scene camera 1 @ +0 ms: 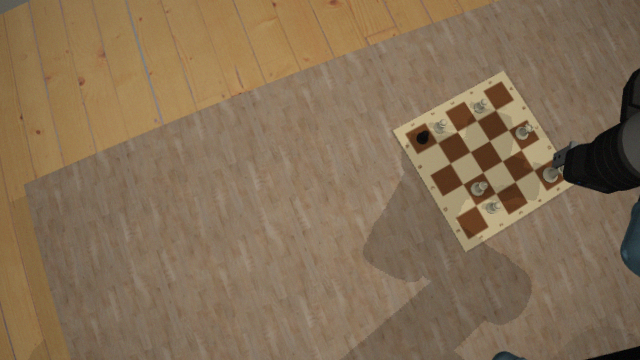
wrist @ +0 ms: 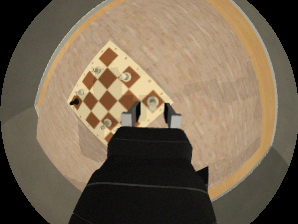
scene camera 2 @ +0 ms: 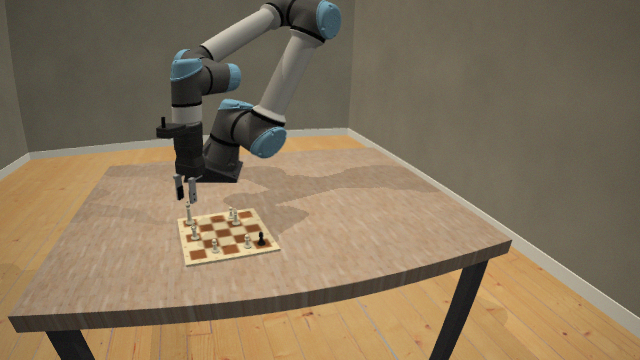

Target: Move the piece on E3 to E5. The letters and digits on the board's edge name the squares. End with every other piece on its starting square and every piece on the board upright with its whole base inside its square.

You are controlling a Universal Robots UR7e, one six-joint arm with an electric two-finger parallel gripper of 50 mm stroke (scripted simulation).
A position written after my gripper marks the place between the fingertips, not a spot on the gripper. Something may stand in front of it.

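A chessboard (scene camera 1: 475, 147), (scene camera 2: 230, 239), (wrist: 105, 96) is here in my sight. So is my gripper (scene camera 1: 568, 165), (scene camera 2: 187, 200), which I can also find in the wrist view as the same gripper (wrist: 152, 108).
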